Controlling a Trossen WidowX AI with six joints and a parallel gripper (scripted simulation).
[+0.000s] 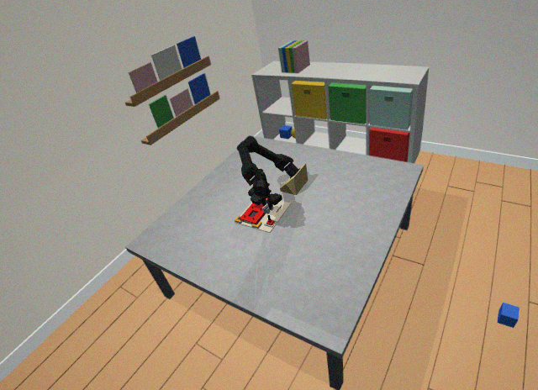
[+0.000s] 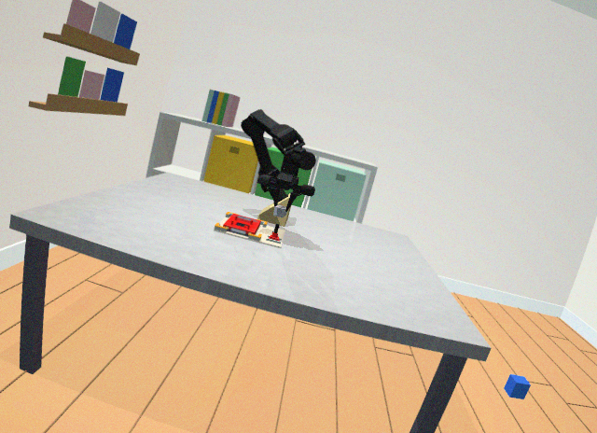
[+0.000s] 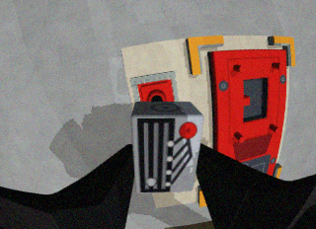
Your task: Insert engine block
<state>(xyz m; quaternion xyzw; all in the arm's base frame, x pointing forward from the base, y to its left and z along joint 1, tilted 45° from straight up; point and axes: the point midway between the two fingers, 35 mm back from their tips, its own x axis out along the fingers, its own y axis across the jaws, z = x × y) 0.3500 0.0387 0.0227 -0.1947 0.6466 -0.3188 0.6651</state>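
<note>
The beige base plate lies 10 cm to the right of my gripper tip, 10 cm below it and 5 cm behind it. The rest, counted from my gripper tip: engine block: 1 cm below.
</note>
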